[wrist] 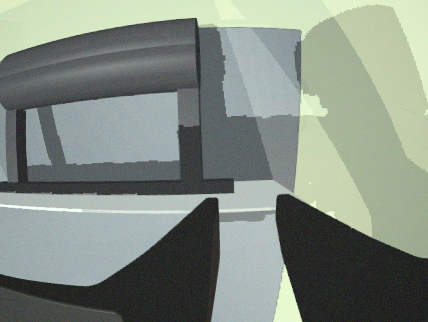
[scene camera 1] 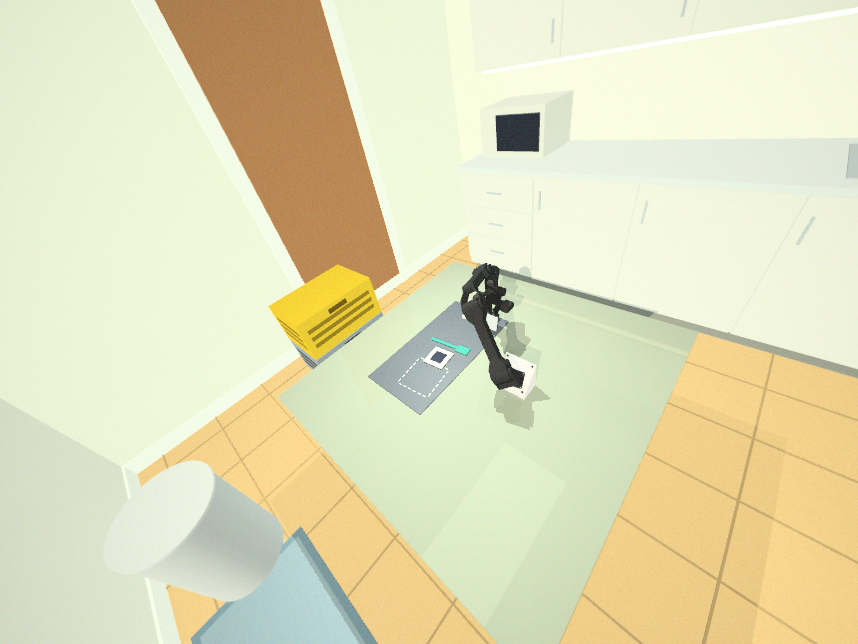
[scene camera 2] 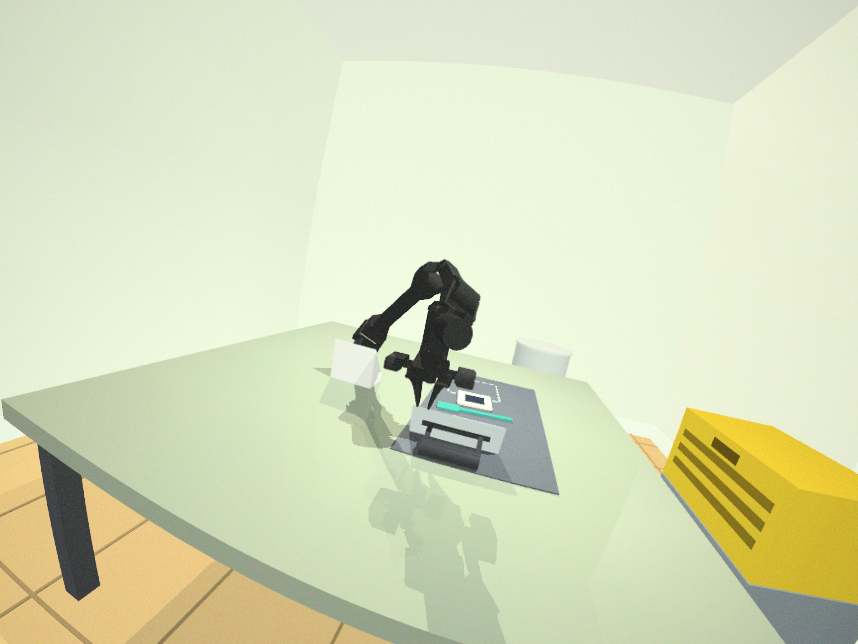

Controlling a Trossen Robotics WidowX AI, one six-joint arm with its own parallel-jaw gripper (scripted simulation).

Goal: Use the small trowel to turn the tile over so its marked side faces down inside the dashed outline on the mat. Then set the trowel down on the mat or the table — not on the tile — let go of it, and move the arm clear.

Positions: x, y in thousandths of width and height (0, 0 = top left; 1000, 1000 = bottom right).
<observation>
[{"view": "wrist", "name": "gripper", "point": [578, 648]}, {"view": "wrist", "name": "low grey stand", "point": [377, 179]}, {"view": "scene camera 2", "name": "gripper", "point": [494, 633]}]
</observation>
